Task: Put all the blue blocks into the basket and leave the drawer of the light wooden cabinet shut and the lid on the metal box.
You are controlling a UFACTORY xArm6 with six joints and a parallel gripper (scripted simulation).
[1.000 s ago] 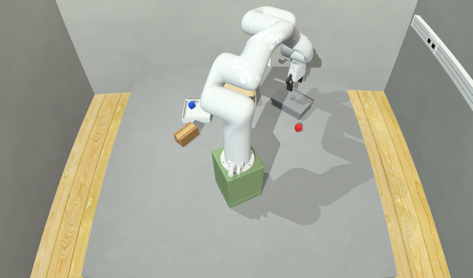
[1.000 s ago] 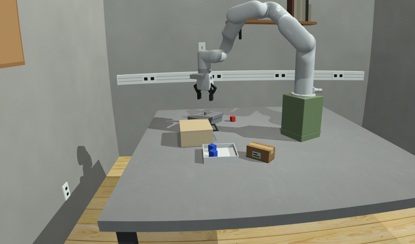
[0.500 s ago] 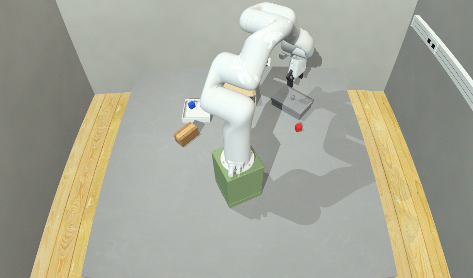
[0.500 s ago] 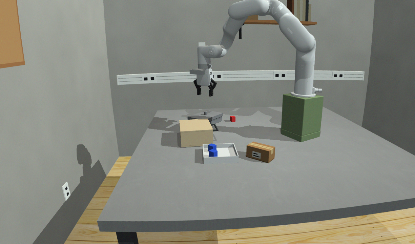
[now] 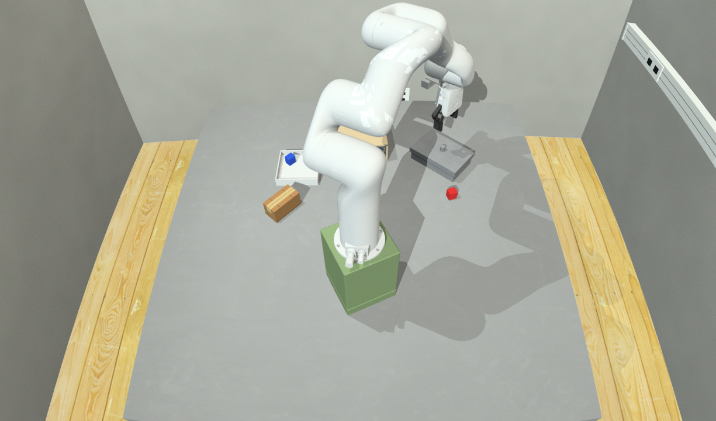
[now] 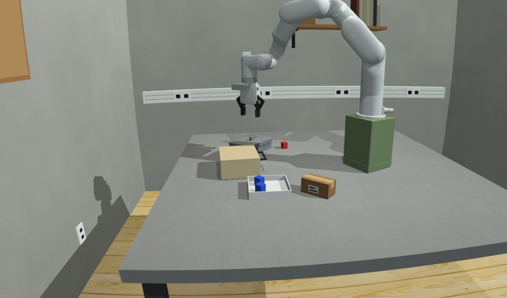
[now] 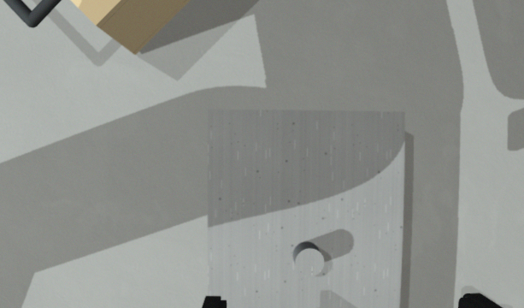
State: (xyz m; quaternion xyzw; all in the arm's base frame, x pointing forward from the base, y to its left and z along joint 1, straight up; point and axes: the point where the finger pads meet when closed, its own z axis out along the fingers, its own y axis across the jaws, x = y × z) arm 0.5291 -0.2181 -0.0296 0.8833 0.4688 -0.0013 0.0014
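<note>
Now: the brown cardboard box 280 mm behind my hand, 510 mm to the left of it and 150 mm below it. The rest, counted from my hand: grey metal lid (140 mm below); then dark metal box (160 mm below); then red block (170 mm behind, 40 mm to the right, 170 mm below).
</note>
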